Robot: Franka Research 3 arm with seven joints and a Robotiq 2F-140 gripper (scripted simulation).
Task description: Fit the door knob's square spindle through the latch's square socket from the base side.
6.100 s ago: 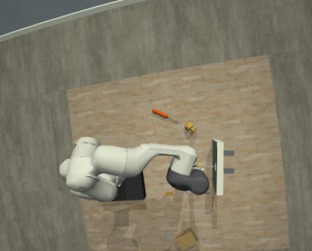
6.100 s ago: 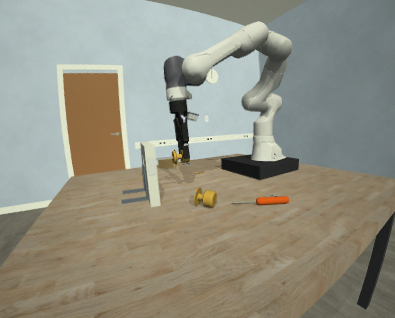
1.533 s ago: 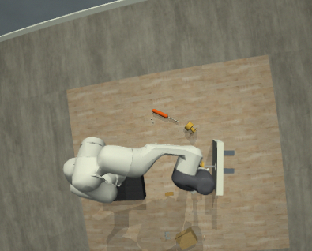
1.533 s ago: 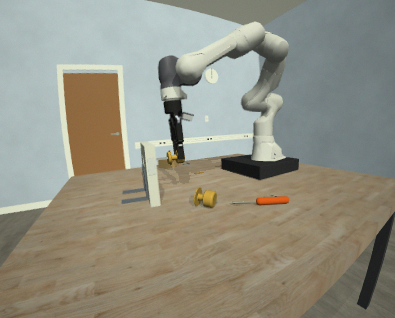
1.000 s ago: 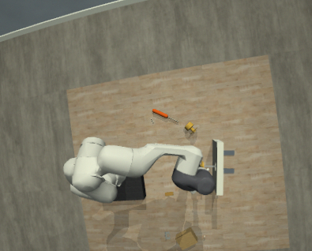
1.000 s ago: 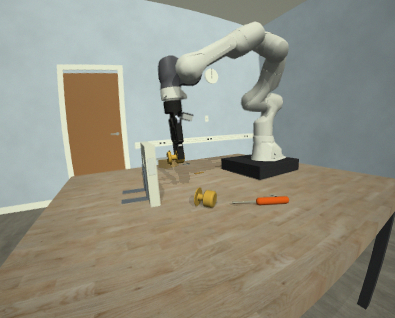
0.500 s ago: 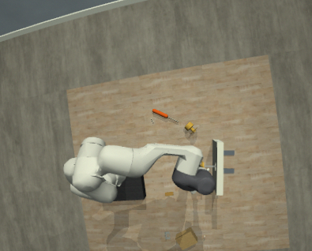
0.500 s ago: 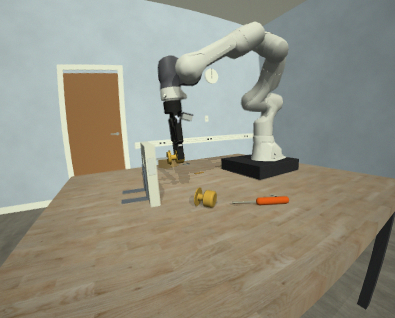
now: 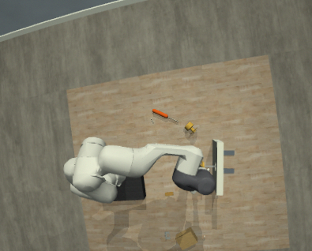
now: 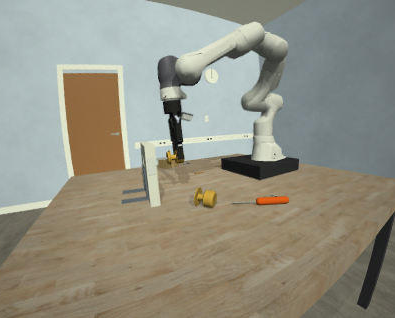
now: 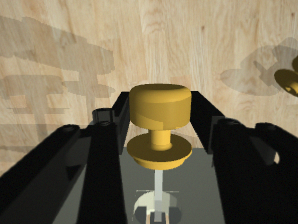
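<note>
The brass door knob lies 4 cm ahead of my hand, 1 cm to the right of it and 2 cm below it. From my hand the other things lie so: brass knob: 1 cm ahead, 23 cm to the left, 14 cm below; screw: 24 cm behind, 31 cm to the left, 17 cm below; cardboard box: 14 cm behind, 52 cm to the right, 14 cm below.
</note>
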